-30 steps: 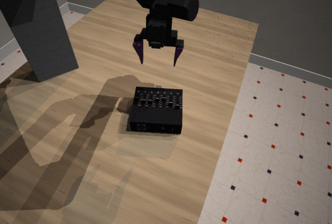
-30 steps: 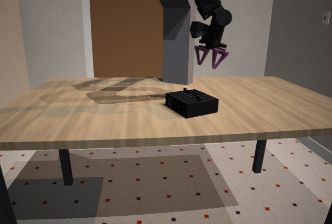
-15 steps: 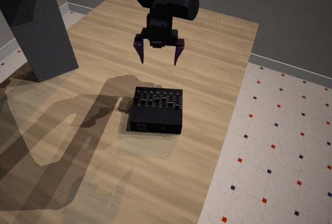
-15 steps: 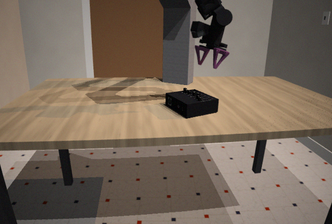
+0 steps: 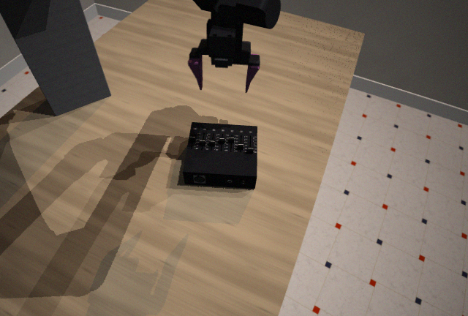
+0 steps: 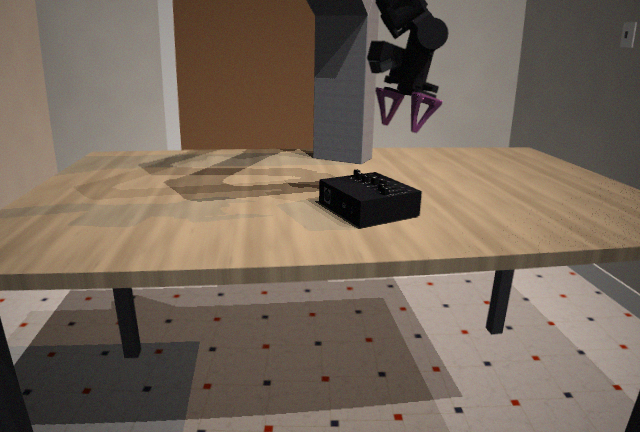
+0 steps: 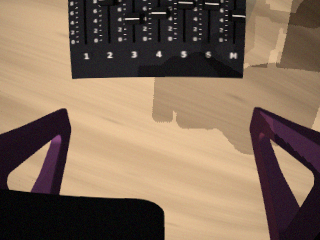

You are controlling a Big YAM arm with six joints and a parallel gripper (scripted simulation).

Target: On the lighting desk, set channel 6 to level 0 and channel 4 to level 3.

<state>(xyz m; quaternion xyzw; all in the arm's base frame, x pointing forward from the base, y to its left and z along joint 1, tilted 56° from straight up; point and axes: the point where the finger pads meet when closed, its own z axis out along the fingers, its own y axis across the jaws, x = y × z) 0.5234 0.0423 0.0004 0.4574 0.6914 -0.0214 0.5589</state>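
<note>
The channel 4 cap lies 110 mm below my hand, 50 mm to the right of it and 10 mm ahead of it. Also, from my hand: channel 5 cap (110 mm below, 70 mm to the right, 10 mm behind); then channel 6 cap (110 mm below, 70 mm to the right, 30 mm behind); then channel 3 cap (110 mm below, 50 mm to the right, 30 mm ahead).
</note>
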